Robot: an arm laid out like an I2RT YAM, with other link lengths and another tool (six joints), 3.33 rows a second.
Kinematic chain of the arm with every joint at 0, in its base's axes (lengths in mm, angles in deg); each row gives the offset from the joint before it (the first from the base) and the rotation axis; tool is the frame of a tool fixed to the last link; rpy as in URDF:
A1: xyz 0 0 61.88 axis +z
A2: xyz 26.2 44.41 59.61 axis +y
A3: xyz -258.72 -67.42 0 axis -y
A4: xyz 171.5 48.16 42 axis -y
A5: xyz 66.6 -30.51 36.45 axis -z
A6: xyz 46.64 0 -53.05 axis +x
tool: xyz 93 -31 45 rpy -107.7 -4.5 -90
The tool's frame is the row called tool.
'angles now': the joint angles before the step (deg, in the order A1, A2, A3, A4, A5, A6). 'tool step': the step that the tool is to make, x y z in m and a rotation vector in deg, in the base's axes. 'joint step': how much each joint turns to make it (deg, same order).
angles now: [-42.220 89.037 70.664 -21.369 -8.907 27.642]
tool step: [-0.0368 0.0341 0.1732 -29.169 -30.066 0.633]
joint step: [-0.172 -20.607 -5.814 26.842 -0.314 -1.507]
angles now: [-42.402 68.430 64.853 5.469 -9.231 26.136]
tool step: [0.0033 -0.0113 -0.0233 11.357 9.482 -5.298]
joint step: [2.450 5.023 13.006 -22.338 7.470 3.012]
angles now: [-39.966 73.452 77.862 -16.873 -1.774 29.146]
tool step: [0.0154 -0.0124 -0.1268 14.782 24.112 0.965]
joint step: [0.245 11.545 -4.286 -12.247 1.169 -3.953]
